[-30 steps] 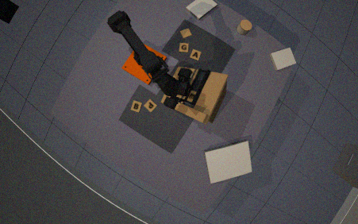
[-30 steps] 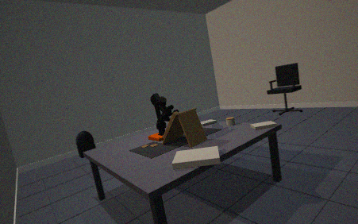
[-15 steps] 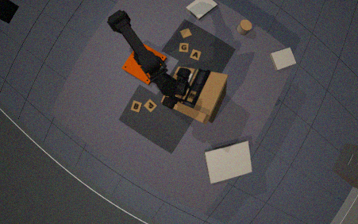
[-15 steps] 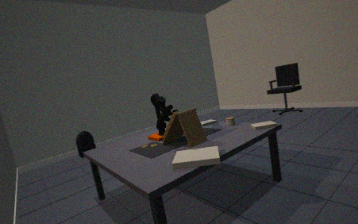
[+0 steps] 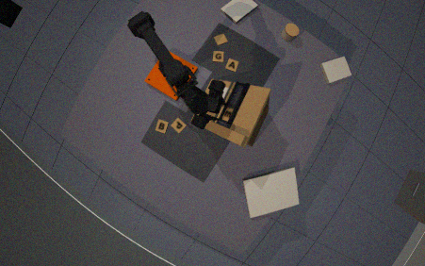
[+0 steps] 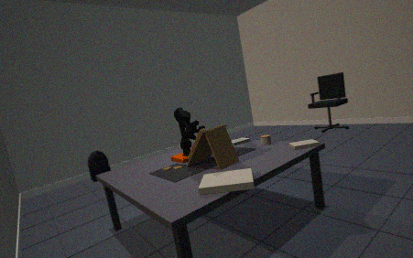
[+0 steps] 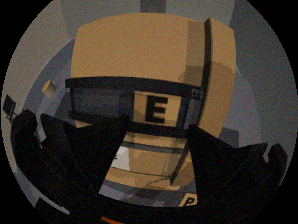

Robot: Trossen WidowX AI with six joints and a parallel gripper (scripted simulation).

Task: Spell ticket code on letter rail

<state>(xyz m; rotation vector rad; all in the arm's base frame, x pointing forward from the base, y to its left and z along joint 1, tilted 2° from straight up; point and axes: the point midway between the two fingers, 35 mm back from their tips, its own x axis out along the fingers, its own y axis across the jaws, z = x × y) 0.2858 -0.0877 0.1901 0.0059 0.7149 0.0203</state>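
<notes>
Right now the white ticket is 40 mm behind my gripper tip, 80 mm to the left of it and 100 mm below it. Also, from my gripper tip: small cup: 130 mm ahead, 590 mm to the left, 150 mm below; then white slab: 420 mm ahead, 220 mm to the right, 170 mm below; then dark mat: 120 mm behind, 60 mm to the left, 190 mm below.
</notes>
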